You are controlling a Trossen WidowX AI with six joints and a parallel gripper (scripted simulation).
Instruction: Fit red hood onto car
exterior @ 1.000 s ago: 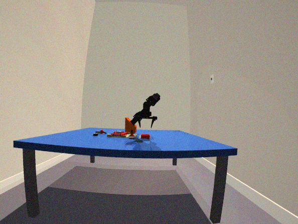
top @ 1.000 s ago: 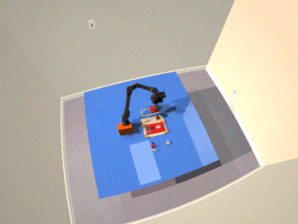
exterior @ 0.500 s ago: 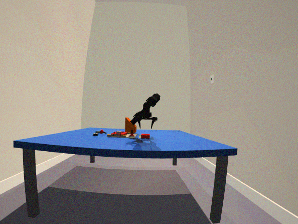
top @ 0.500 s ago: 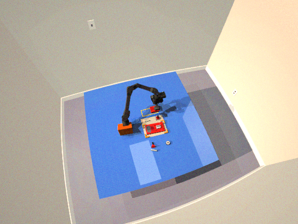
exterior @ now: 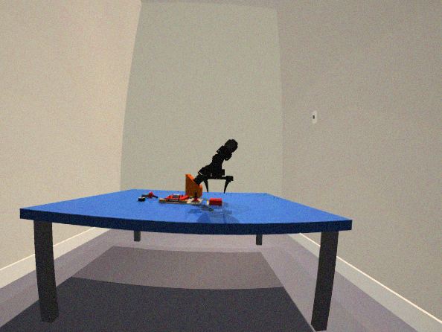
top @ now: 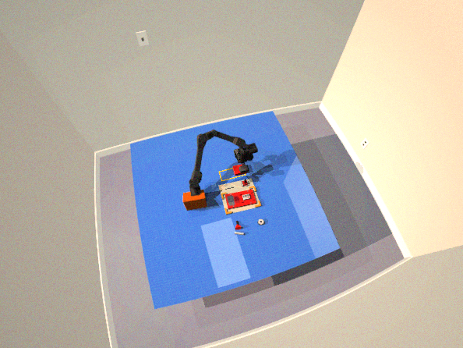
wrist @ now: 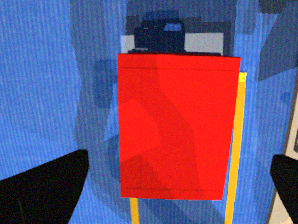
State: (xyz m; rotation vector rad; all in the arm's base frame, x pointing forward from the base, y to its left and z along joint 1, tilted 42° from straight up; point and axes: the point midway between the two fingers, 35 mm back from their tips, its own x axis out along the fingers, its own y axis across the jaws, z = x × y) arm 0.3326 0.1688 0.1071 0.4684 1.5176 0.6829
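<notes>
The red hood lies 4 cm below my gripper tip.
</notes>
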